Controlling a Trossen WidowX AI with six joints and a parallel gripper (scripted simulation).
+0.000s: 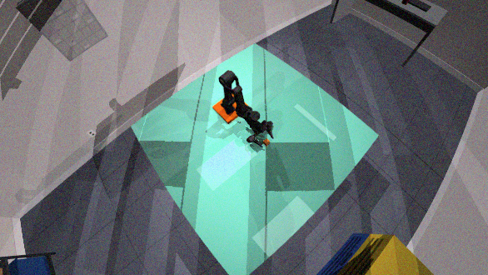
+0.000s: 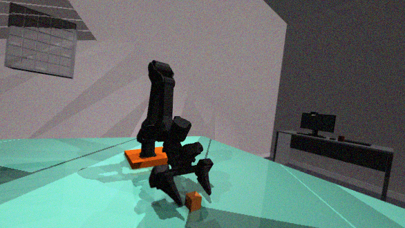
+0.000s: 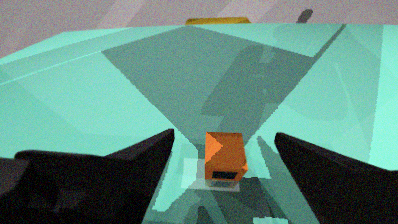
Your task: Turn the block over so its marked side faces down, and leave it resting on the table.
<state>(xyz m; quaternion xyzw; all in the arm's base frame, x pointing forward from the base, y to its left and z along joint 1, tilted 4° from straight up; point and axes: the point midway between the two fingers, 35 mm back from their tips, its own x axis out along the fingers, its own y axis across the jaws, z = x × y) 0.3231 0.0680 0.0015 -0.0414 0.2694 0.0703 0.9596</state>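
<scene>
Now: the orange block 20 mm behind my gripper tip and 10 mm below it.
</scene>
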